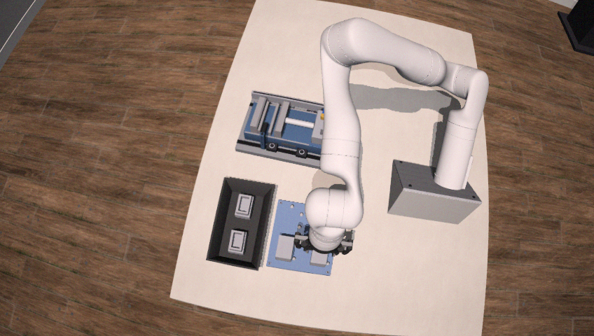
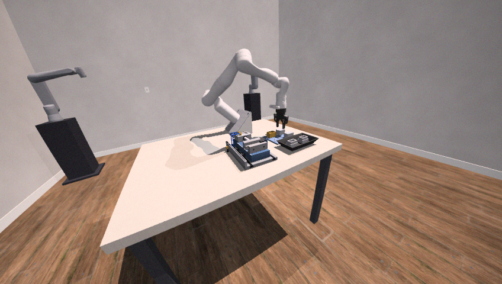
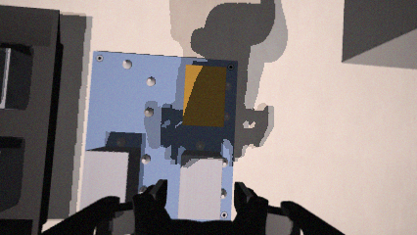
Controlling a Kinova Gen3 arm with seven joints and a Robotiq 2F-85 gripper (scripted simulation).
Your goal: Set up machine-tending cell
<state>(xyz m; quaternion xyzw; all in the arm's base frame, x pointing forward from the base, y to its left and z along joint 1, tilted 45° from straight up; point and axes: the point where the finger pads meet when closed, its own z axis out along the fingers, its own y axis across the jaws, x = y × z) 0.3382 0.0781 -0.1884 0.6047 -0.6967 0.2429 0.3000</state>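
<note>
Now: the brass blank 9 cm to the right of my hand, 4 cm below it and 1 cm behind it. Round my hand: white rod (35 cm to the right, 7 cm ahead, 1 cm above); hose block (34 cm to the right, 1 cm above); blue vise (36 cm to the right, 9 cm ahead, 3 cm below).
</note>
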